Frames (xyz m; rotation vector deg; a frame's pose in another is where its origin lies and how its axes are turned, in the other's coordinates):
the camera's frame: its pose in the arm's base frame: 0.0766 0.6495 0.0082 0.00 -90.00 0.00
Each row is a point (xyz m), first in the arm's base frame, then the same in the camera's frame.
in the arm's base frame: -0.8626 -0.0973 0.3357
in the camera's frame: 0.3275 -0.7468 0.9392
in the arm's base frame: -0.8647 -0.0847 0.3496
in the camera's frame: 0.3414 -0.7342 0.9413
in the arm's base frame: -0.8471 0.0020 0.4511
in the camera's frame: 0.4429 -0.6475 0.9237
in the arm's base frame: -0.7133 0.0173 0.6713
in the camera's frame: 0.6631 -0.6322 0.7899
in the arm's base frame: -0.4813 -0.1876 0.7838
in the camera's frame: 0.7756 -0.8371 0.5579
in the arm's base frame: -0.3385 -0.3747 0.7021
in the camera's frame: 0.6939 -1.0242 0.4151
